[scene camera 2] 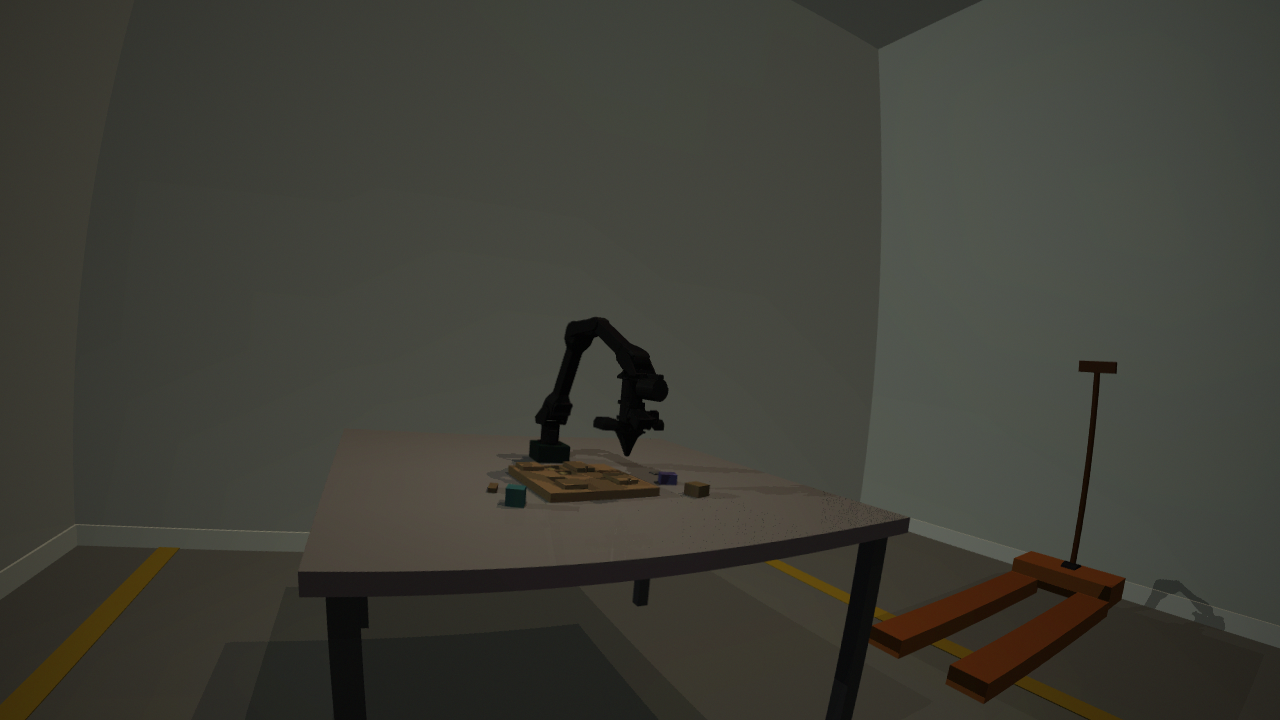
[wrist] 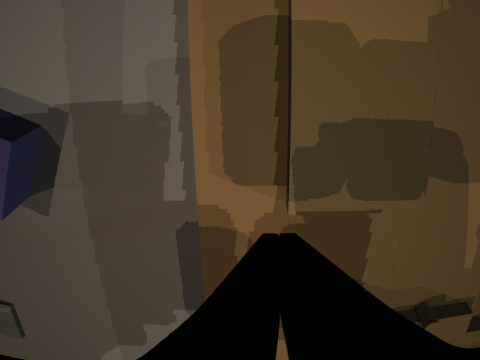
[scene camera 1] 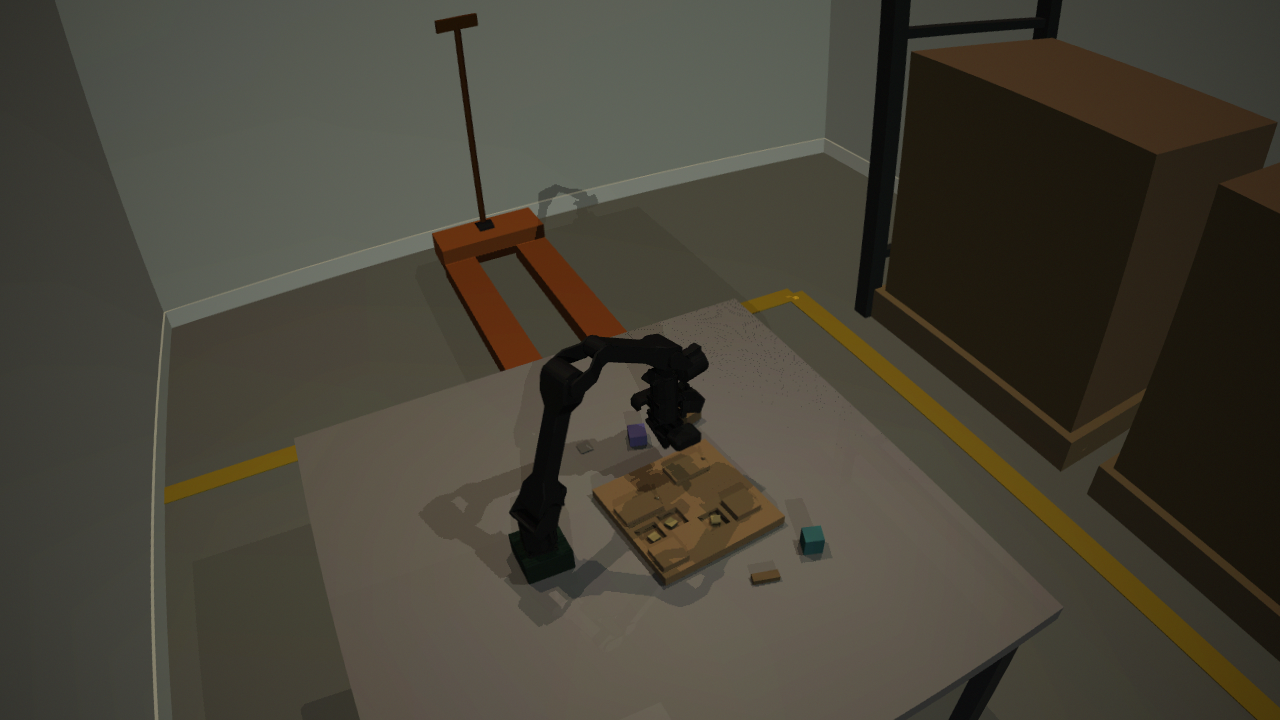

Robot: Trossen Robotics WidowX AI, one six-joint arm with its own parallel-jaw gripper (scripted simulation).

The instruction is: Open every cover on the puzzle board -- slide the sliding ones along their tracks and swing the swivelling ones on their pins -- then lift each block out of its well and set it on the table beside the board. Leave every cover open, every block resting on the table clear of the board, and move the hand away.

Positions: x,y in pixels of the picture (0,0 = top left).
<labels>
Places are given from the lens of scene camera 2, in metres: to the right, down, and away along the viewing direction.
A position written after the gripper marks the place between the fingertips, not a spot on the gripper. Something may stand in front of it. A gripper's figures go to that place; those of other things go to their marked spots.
gripper (scene camera 2: 626,456): -0.04, 0.25, 1.46
wooden puzzle board (scene camera 2: 541,482): -0.24, 0.29, 1.30
</labels>
